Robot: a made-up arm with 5 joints. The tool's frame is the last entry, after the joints.
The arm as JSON. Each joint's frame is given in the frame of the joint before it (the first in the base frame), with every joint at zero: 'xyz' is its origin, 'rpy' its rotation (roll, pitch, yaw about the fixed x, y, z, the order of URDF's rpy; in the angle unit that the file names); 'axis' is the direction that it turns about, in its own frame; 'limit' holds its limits. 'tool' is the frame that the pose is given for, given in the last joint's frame.
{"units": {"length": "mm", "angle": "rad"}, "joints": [
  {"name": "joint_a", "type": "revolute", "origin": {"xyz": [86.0, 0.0, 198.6], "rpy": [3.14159, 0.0, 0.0]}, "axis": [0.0, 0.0, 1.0], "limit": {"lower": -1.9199, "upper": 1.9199}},
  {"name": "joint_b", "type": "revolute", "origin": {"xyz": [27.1, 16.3, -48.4], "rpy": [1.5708, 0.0, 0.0]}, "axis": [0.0, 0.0, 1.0], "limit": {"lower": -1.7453, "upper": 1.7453}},
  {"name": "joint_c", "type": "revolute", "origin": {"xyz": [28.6, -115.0, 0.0], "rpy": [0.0, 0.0, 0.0]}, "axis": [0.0, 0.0, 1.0], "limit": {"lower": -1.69, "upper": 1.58}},
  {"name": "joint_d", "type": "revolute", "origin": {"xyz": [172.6, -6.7, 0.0], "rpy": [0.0, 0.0, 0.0]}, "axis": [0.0, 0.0, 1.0], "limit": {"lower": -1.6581, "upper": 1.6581}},
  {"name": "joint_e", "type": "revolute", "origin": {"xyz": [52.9, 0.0, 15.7], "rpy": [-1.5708, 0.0, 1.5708]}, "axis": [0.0, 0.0, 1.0], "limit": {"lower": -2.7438, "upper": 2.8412}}
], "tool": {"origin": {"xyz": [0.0, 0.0, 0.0], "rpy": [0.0, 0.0, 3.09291]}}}
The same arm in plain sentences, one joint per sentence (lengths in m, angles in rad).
The arm has five revolute joints in a row. What follows holds with every joint at zero, and every direction is one of the base frame's. Joint 1 lies 0.0860 m along +x and 0.1986 m along +z from the base frame's origin and rotates about -z, from -1.9199 to 1.9199 rad. Joint 2 lies 0.0271 m along +x and 0.0163 m along -y and 0.0484 m along +z from joint 1 and rotates about +y, from -1.7453 to 1.7453 rad. Joint 3 lies 0.0286 m along +x and 0.1150 m along +z from joint 2 and rotates about +y, from -1.6900 to 1.5800 rad. Joint 4 lies 0.1726 m along +x and 0.0067 m along +z from joint 3 and rotates about +y, from -1.6581 to 1.6581 rad. Joint 5 lies 0.0529 m along +x and 0.0157 m along +y from joint 4 and rotates about -x, from -2.7438 to 2.8412 rad. The tool frame, which is the frame that the pose is given for, lies at the same point as joint 5; its axes are the base frame's turned by roll 1.5707, pitch -1.5221 and yaw -1.5707 rad (as in URDF: about the fixed x, then y, then z).
